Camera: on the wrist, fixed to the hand. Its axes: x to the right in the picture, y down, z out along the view.
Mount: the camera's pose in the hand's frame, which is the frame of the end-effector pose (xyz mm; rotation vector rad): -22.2 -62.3 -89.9 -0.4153 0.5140 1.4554
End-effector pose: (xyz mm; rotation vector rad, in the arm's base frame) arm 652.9 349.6 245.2 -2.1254 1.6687 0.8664
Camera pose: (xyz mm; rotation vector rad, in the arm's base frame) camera 733.4 332.3 320.5 0.6039 -2.2320 -0.6353
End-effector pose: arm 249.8 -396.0 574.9 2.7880 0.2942 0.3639
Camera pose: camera 193.6 -318.3 632.1 1.9393 -1.5554 1.2253
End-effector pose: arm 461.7 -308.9 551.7 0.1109 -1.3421 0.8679
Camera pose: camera 571.5 -314.4 532.7 -1.4745 -0.9296 1.5962
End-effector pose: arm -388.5 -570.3 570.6 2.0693 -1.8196 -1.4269
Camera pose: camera -281.3 -579.3 600.4 0.4329 -1.7675 -0.6178
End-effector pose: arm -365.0 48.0 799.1 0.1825 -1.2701 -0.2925
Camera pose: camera -292.0 -6.5 734.5 -0.9510 -0.5576 0.7126
